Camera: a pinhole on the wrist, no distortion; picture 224 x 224 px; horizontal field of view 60.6 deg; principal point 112.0 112.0 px. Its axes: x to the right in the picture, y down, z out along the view. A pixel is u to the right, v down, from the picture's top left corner.
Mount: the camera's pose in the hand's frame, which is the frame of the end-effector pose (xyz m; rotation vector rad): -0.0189 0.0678 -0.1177 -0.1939 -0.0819 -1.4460
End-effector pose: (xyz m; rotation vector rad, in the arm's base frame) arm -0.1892 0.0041 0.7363 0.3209 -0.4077 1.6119
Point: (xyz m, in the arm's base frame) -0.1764 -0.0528 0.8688
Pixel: 217 107
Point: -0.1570 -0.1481 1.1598
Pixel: 192 114
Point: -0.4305 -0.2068 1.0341
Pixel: 82 97
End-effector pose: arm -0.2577 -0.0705 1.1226 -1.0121 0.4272 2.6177
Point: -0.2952 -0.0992 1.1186
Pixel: 198 158
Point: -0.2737 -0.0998 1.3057
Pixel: 140 13
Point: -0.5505 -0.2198 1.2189
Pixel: 44 185
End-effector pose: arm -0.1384 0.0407 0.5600 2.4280 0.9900 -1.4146
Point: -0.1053 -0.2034 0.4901
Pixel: 31 92
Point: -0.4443 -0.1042 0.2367
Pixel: 180 132
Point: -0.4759 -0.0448 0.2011
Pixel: 202 145
